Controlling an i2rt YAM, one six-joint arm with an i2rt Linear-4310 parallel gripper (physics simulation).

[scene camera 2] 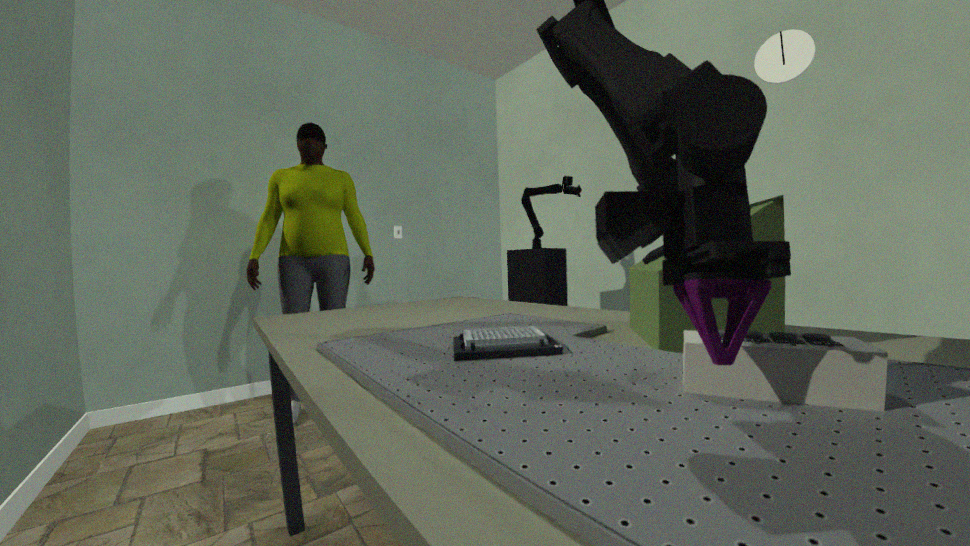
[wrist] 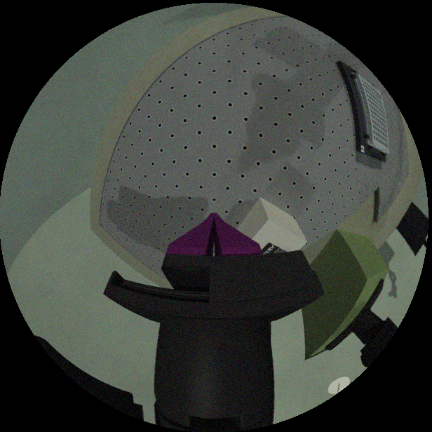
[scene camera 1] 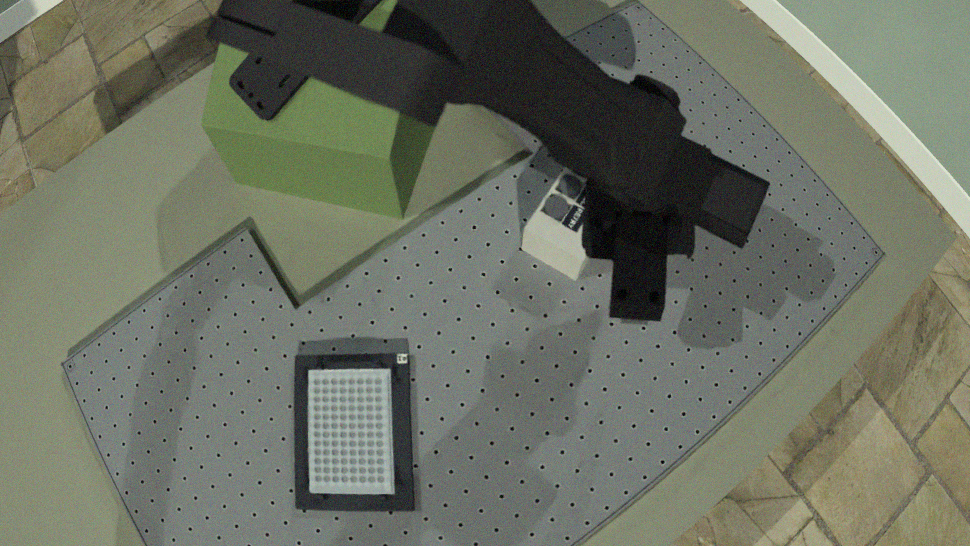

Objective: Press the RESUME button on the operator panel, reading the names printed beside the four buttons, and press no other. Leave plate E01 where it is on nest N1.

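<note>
The white operator panel stands on the perforated board. Two dark round buttons show in the overhead view; the arm hides the rest of its top. Beside them is a black label strip, partly covered, with "TRY" legible; no RESUME name is readable. My gripper is shut and empty. Its purple tips overlap the panel's near side face in the second scene view, below its top edge; contact cannot be told. White plate E01 sits on dark nest N1.
A green block stands behind the panel near the arm's base. The perforated board has a notch beside it and lies on the table. A person in yellow stands beyond the table, and another small arm stands farther back.
</note>
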